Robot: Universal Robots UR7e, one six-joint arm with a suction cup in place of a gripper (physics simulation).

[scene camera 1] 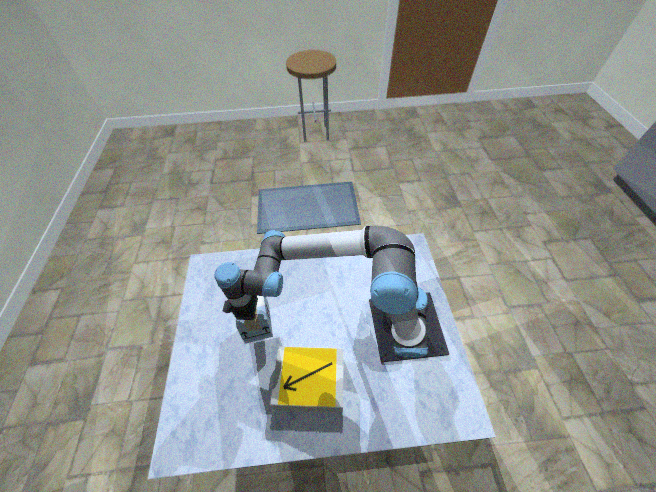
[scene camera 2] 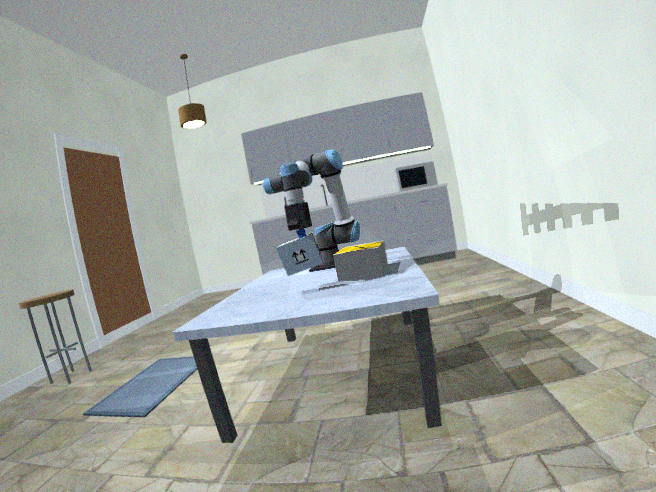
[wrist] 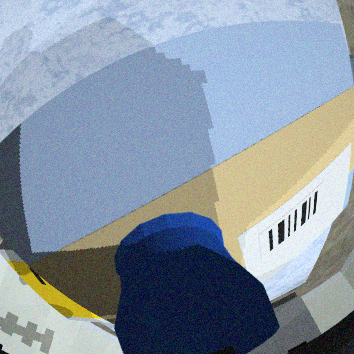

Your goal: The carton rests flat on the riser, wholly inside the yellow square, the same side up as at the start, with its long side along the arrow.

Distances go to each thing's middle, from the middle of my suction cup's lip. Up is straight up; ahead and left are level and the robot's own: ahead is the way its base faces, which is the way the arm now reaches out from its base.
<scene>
The carton (scene camera 2: 300, 254) lies 2 cm to the right of my suction cup and 8 cm below it. Also, from my suction cup: riser (scene camera 1: 306, 379): 23 cm behind, 18 cm to the left, 18 cm below.
</scene>
